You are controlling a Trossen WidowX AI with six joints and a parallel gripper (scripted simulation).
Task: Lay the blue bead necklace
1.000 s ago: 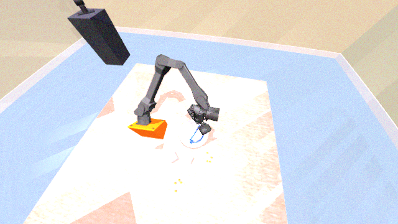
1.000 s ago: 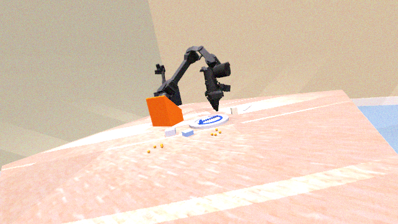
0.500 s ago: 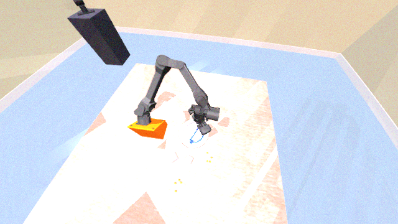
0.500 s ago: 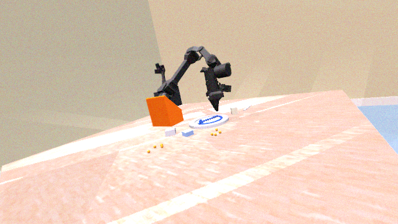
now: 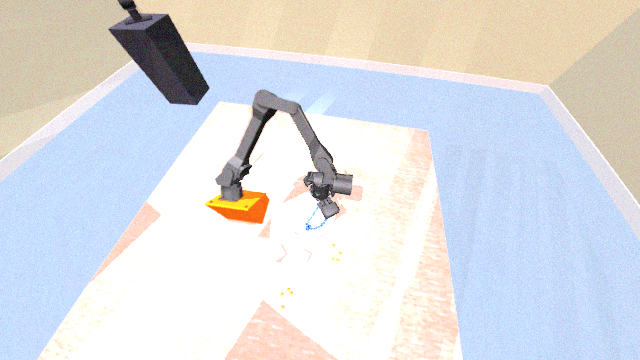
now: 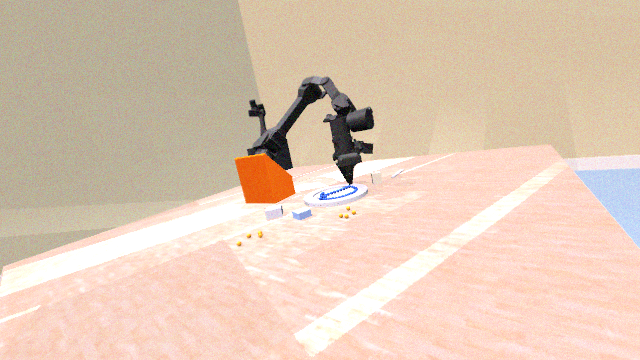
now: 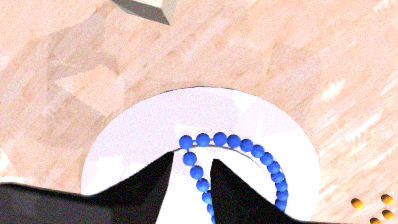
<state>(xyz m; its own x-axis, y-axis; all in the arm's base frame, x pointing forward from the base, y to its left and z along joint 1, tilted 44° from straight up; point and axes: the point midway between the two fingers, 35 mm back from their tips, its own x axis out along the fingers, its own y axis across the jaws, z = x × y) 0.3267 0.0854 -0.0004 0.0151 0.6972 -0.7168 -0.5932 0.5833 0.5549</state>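
The round white bead board is 5 cm to the right of my gripper tip, 3 cm behind it and 2 cm below it. Round my gripper tip: white stick: 21 cm to the left, 9 cm ahead, 2 cm below; then light blue cube: 22 cm to the right, 4 cm behind, 2 cm below; then beige cube: 9 cm to the left, 5 cm ahead, 1 cm below.
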